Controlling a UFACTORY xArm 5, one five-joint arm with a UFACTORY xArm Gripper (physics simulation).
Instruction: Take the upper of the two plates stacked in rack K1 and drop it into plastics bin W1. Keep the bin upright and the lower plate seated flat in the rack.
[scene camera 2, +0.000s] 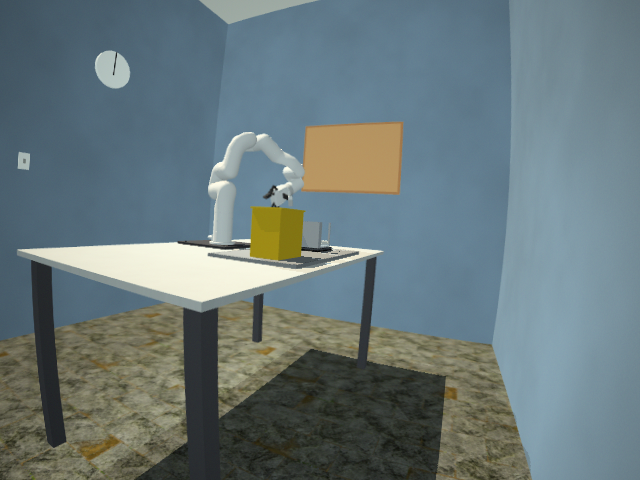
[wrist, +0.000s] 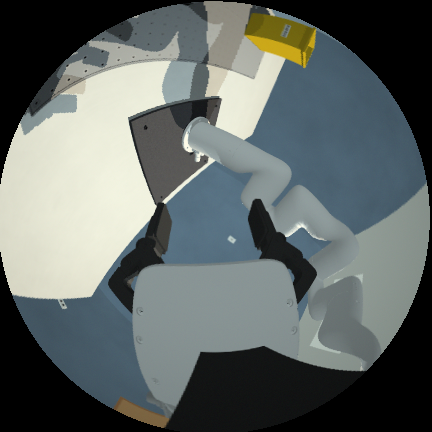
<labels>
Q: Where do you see my gripper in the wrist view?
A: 209, 209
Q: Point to a yellow plastics bin W1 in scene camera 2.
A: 276, 233
</labels>
